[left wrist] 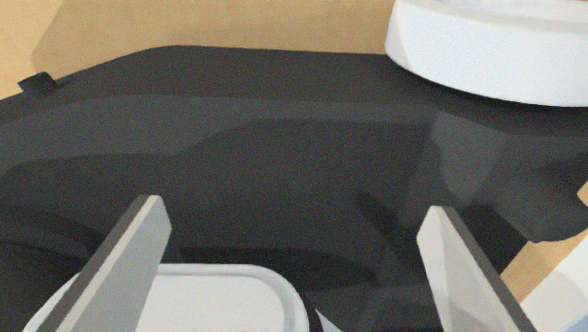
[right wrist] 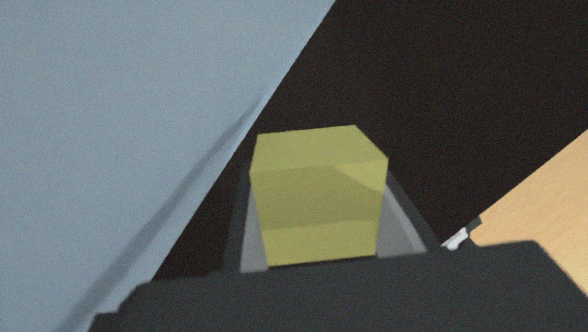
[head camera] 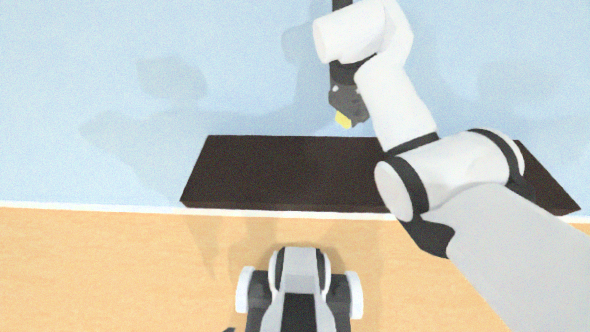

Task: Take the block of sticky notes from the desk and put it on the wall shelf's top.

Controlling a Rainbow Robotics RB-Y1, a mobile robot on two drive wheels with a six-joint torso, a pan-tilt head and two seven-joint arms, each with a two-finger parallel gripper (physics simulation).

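Frame: origin at the robot's base, x ahead, y left, z up, level; centimetres.
Seen in the pictures: left gripper, fingertip midpoint: (left wrist: 295,216); right gripper, fingertip midpoint: (right wrist: 309,167) (head camera: 347,119).
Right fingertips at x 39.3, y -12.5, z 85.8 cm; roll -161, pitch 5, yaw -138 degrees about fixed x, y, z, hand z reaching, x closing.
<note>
A point is followed by its place in that frame.
The yellow block of sticky notes (head camera: 343,119) @[x 37.0, y -10.8, z 87.8 cm] (right wrist: 320,200) @[x 39.2, y -12.9, z 89.3 cm] is held between the fingers of my right gripper (head camera: 348,120) @[x 39.3, y -12.5, z 85.8 cm] (right wrist: 309,167) @[x 39.3, y -12.5, z 85.8 cm], which is shut on it. In the head camera it shows just beyond the back edge of the dark brown wall shelf (head camera: 280,170) @[x 28.1, y 6.7, z 75.1 cm] (right wrist: 450,100) @[x 30.1, y -22.0, z 75.1 cm], in front of the blue wall. In the right wrist view the shelf lies beneath and behind the block, with a gap between them. My left gripper (left wrist: 295,216) @[x -19.2, y 24.2, z 30.7 cm] is open and empty, above the robot's own dark base. The desk does not show.
The blue wall (head camera: 100,90) @[x 42.6, y 59.8, z 92.7 cm] (right wrist: 100,100) runs behind the shelf. The wooden floor (head camera: 125,260) @[x 10.4, y 105.8, z 0.1 cm] (right wrist: 540,200) @[x -87.5, y -40.3, z 0.1 cm] lies below it, with a white baseboard (head camera: 100,206) @[x 40.6, y 135.8, z 8.3 cm]. My right arm (head camera: 450,170) @[x 7.4, y -15.0, z 105.6 cm] crosses over the right part of the shelf. The robot's dark base (left wrist: 300,165) @[x -17.9, y 16.2, z 16.9 cm] fills much of the left wrist view.
</note>
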